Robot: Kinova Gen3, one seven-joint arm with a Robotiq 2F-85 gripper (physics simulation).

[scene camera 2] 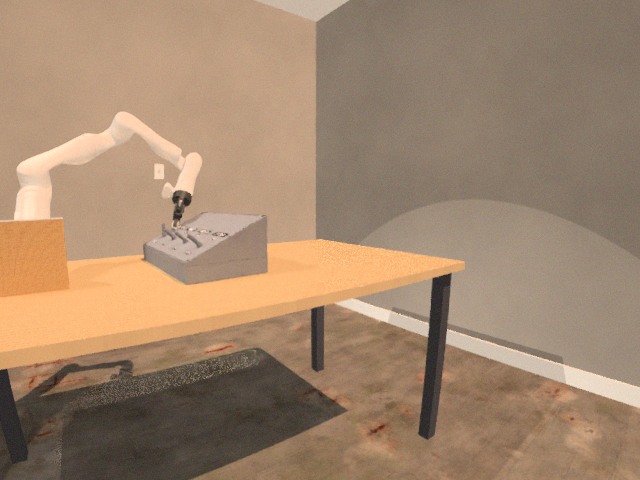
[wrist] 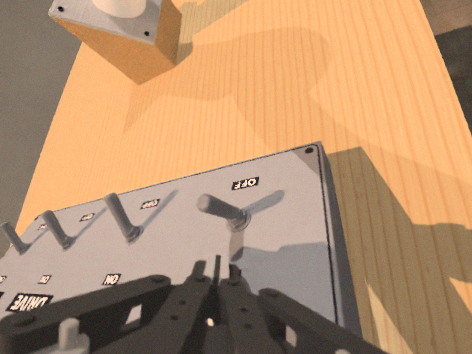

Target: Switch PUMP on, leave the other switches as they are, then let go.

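Pixels of known places: gripper, between the fingertips: [scene camera 2: 174, 229] [wrist: 216, 268]; arm's base, origin of its link: [scene camera 2: 32, 244].
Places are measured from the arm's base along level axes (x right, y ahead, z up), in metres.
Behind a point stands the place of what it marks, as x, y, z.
The grey sloped switch box [scene camera 2: 227, 253] {0.246, 0.467, -0.045} [wrist: 180, 255] {-0.136, 0.464, -0.016} stands on the table. Its end lever [scene camera 2: 163, 227] {-0.181, 0.437, 0.007} [wrist: 220, 210] {-0.191, 0.443, 0.008}, at the right in the wrist view, stands more upright than the others, tilted less toward its OFF label. The neighbouring lever [wrist: 121, 217] {-0.072, 0.421, -0.006}, above the DRIVE label [wrist: 29, 302] {0.056, 0.491, 0.002}, and two further levers [wrist: 58, 231] {0.047, 0.414, -0.009} [wrist: 14, 238] {0.167, 0.405, -0.008} lean toward OFF. No PUMP label can be read; the gripper covers the area below the end lever. My gripper [scene camera 2: 175, 223] {-0.179, 0.478, -0.002} [wrist: 216, 268] {-0.179, 0.478, -0.002} is shut and empty, its tips low over the panel on the ON side of the end lever, apparently apart from it.
The wooden table [scene camera 2: 361, 260] {0.326, 0.968, -0.118} [wrist: 200, 125] {-0.091, 0.253, -0.118} carries the box. A wooden block with a grey metal top [wrist: 160, 50] {-0.035, 0.082, -0.076} and the arm's white base stands beyond it in the wrist view. A wooden panel [scene camera 2: 33, 258] {0.065, 0.000, -0.029} stands at the left in the scene view.
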